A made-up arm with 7 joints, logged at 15 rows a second.
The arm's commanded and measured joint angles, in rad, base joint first. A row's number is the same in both.
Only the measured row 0 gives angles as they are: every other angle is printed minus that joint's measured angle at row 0.
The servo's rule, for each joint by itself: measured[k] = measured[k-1] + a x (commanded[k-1-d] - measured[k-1]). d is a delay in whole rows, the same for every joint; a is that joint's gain. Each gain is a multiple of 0.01, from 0.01 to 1. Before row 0 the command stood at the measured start. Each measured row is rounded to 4 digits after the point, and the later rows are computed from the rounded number. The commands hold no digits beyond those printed.
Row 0, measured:
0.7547, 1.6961, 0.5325, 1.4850, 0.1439, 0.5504, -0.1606
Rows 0 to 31, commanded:
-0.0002, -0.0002, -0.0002, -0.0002, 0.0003, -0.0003, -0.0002
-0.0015, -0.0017, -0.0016, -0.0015, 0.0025, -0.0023, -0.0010
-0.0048, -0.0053, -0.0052, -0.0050, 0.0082, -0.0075, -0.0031
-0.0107, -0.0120, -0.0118, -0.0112, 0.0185, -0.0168, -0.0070
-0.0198, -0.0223, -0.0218, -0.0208, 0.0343, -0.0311, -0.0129
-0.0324, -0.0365, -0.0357, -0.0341, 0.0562, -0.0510, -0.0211
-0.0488, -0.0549, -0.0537, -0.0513, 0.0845, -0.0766, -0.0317
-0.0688, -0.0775, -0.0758, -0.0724, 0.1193, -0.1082, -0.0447
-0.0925, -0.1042, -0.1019, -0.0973, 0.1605, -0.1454, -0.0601
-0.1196, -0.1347, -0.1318, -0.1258, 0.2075, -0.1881, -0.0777
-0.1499, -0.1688, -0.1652, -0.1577, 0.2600, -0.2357, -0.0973
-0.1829, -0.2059, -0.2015, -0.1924, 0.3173, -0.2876, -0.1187
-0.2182, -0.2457, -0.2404, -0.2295, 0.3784, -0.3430, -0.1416
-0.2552, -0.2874, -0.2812, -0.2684, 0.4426, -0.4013, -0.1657
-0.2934, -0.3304, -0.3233, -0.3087, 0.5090, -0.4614, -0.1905
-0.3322, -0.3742, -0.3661, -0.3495, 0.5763, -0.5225, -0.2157
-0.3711, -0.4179, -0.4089, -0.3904, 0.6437, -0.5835, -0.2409
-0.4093, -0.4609, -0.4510, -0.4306, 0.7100, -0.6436, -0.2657
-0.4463, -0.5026, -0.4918, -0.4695, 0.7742, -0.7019, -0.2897
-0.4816, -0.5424, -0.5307, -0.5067, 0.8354, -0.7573, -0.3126
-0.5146, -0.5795, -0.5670, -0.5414, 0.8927, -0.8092, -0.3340
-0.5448, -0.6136, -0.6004, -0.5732, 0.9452, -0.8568, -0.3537
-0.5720, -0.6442, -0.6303, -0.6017, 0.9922, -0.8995, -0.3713
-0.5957, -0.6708, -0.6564, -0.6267, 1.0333, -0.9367, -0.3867
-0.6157, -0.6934, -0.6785, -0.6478, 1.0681, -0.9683, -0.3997
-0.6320, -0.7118, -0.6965, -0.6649, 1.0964, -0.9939, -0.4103
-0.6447, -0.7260, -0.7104, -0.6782, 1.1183, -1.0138, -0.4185
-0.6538, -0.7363, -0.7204, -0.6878, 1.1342, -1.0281, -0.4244
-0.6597, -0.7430, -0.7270, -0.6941, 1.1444, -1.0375, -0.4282
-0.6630, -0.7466, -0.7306, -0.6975, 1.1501, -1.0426, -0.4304
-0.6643, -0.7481, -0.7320, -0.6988, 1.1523, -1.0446, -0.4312
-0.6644, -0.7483, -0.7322, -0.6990, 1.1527, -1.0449, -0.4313
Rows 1 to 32, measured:
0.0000, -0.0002, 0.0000, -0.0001, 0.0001, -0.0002, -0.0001
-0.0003, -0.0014, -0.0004, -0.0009, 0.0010, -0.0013, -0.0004
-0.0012, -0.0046, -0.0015, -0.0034, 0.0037, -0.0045, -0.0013
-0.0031, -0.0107, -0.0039, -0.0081, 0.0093, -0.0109, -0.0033
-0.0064, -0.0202, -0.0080, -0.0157, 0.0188, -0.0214, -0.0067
-0.0116, -0.0336, -0.0144, -0.0267, 0.0330, -0.0368, -0.0117
-0.0190, -0.0511, -0.0234, -0.0415, 0.0526, -0.0575, -0.0187
-0.0290, -0.0727, -0.0355, -0.0600, 0.0779, -0.0839, -0.0278
-0.0417, -0.0985, -0.0508, -0.0824, 0.1093, -0.1159, -0.0391
-0.0573, -0.1282, -0.0694, -0.1084, 0.1466, -0.1534, -0.0526
-0.0758, -0.1615, -0.0914, -0.1380, 0.1897, -0.1962, -0.0682
-0.0972, -0.1979, -0.1167, -0.1706, 0.2382, -0.2437, -0.0859
-0.1214, -0.2371, -0.1452, -0.2059, 0.2915, -0.2953, -0.1054
-0.1482, -0.2783, -0.1765, -0.2434, 0.3489, -0.3504, -0.1265
-0.1772, -0.3210, -0.2103, -0.2826, 0.4097, -0.4081, -0.1489
-0.2082, -0.3646, -0.2461, -0.3227, 0.4730, -0.4676, -0.1723
-0.2408, -0.4083, -0.2835, -0.3633, 0.5379, -0.5279, -0.1963
-0.2745, -0.4514, -0.3220, -0.4037, 0.6033, -0.5881, -0.2206
-0.3089, -0.4934, -0.3611, -0.4432, 0.6682, -0.6473, -0.2448
-0.3434, -0.5336, -0.4001, -0.4813, 0.7317, -0.7045, -0.2685
-0.3776, -0.5712, -0.4385, -0.5174, 0.7929, -0.7589, -0.2914
-0.4110, -0.6060, -0.4757, -0.5509, 0.8508, -0.8098, -0.3132
-0.4432, -0.6373, -0.5113, -0.5814, 0.9045, -0.8564, -0.3335
-0.4737, -0.6648, -0.5447, -0.6086, 0.9534, -0.8982, -0.3521
-0.5021, -0.6883, -0.5755, -0.6321, 0.9970, -0.9347, -0.3688
-0.5281, -0.7076, -0.6033, -0.6518, 1.0348, -0.9655, -0.3833
-0.5514, -0.7227, -0.6279, -0.6676, 1.0665, -0.9906, -0.3956
-0.5719, -0.7339, -0.6492, -0.6797, 1.0922, -1.0101, -0.4057
-0.5895, -0.7414, -0.6671, -0.6883, 1.1120, -1.0243, -0.4136
-0.6042, -0.7457, -0.6817, -0.6938, 1.1265, -1.0338, -0.4195
-0.6162, -0.7477, -0.6933, -0.6968, 1.1363, -1.0394, -0.4236
-0.6258, -0.7482, -0.7022, -0.6981, 1.1425, -1.0423, -0.4263
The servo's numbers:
d 0
a 0.20 0.82 0.23 0.60 0.38 0.52 0.35

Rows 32 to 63, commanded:
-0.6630, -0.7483, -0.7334, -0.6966, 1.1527, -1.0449, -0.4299
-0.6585, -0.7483, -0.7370, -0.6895, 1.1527, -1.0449, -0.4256
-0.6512, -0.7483, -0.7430, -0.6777, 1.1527, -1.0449, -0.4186
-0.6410, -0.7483, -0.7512, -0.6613, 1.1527, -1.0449, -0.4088
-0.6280, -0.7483, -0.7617, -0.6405, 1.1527, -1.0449, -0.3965
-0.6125, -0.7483, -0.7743, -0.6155, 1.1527, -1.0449, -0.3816
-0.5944, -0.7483, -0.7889, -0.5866, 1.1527, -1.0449, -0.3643
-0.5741, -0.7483, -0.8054, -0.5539, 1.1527, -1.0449, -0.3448
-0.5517, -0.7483, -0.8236, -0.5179, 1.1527, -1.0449, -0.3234
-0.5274, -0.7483, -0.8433, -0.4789, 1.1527, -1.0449, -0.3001
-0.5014, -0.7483, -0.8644, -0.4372, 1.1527, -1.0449, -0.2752
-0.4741, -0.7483, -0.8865, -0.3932, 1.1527, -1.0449, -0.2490
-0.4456, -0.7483, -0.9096, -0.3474, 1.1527, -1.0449, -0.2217
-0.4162, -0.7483, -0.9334, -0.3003, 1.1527, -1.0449, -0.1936
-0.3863, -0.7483, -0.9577, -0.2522, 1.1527, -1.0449, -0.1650
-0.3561, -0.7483, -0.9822, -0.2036, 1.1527, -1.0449, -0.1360
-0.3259, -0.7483, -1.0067, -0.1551, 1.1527, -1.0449, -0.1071
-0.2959, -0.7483, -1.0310, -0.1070, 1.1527, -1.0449, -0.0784
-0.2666, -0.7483, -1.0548, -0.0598, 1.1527, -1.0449, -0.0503
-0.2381, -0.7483, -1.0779, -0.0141, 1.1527, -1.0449, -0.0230
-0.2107, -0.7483, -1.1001, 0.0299, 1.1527, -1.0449, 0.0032
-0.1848, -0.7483, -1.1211, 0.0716, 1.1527, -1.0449, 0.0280
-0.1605, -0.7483, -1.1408, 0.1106, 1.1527, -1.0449, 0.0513
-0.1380, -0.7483, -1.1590, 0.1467, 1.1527, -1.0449, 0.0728
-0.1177, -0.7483, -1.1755, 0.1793, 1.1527, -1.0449, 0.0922
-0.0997, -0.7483, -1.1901, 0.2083, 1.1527, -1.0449, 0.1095
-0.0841, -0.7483, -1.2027, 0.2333, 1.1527, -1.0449, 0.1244
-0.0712, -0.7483, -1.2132, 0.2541, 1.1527, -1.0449, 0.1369
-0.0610, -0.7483, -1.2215, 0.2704, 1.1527, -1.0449, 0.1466
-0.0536, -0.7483, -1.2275, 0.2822, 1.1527, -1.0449, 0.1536
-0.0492, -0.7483, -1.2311, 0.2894, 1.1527, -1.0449, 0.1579
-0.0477, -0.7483, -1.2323, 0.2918, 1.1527, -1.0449, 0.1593
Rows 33 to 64, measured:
-0.6332, -0.7483, -0.7094, -0.6972, 1.1464, -1.0437, -0.4276
-0.6383, -0.7483, -0.7157, -0.6926, 1.1488, -1.0443, -0.4269
-0.6409, -0.7483, -0.7220, -0.6837, 1.1503, -1.0446, -0.4240
-0.6409, -0.7483, -0.7287, -0.6703, 1.1512, -1.0448, -0.4187
-0.6383, -0.7483, -0.7363, -0.6524, 1.1518, -1.0449, -0.4109
-0.6331, -0.7483, -0.7450, -0.6303, 1.1521, -1.0449, -0.4006
-0.6254, -0.7483, -0.7551, -0.6041, 1.1523, -1.0449, -0.3879
-0.6151, -0.7483, -0.7667, -0.5740, 1.1525, -1.0449, -0.3728
-0.6024, -0.7483, -0.7798, -0.5403, 1.1526, -1.0449, -0.3555
-0.5874, -0.7483, -0.7944, -0.5035, 1.1526, -1.0449, -0.3361
-0.5702, -0.7483, -0.8105, -0.4637, 1.1526, -1.0449, -0.3148
-0.5510, -0.7483, -0.8280, -0.4214, 1.1526, -1.0449, -0.2918
-0.5299, -0.7483, -0.8468, -0.3770, 1.1526, -1.0449, -0.2673
-0.5072, -0.7483, -0.8667, -0.3310, 1.1526, -1.0449, -0.2415
-0.4830, -0.7483, -0.8876, -0.2837, 1.1526, -1.0449, -0.2147
-0.4576, -0.7483, -0.9094, -0.2356, 1.1526, -1.0449, -0.1872
-0.4313, -0.7483, -0.9318, -0.1873, 1.1526, -1.0449, -0.1592
-0.4042, -0.7483, -0.9546, -0.1391, 1.1526, -1.0449, -0.1309
-0.3767, -0.7483, -0.9776, -0.0915, 1.1526, -1.0449, -0.1027
-0.3490, -0.7483, -1.0007, -0.0451, 1.1526, -1.0449, -0.0748
-0.3213, -0.7483, -1.0236, -0.0001, 1.1526, -1.0449, -0.0475
-0.2940, -0.7483, -1.0460, 0.0429, 1.1526, -1.0449, -0.0211
-0.2673, -0.7483, -1.0678, 0.0835, 1.1526, -1.0449, 0.0042
-0.2414, -0.7483, -1.0888, 0.1214, 1.1526, -1.0449, 0.0282
-0.2167, -0.7483, -1.1087, 0.1561, 1.1526, -1.0449, 0.0506
-0.1933, -0.7483, -1.1274, 0.1874, 1.1526, -1.0449, 0.0712
-0.1715, -0.7483, -1.1447, 0.2149, 1.1526, -1.0449, 0.0898
-0.1514, -0.7483, -1.1605, 0.2384, 1.1526, -1.0449, 0.1063
-0.1333, -0.7483, -1.1745, 0.2576, 1.1526, -1.0449, 0.1204
-0.1174, -0.7483, -1.1867, 0.2724, 1.1526, -1.0449, 0.1320
-0.1038, -0.7483, -1.1969, 0.2826, 1.1526, -1.0449, 0.1411
-0.0926, -0.7483, -1.2050, 0.2881, 1.1526, -1.0449, 0.1475

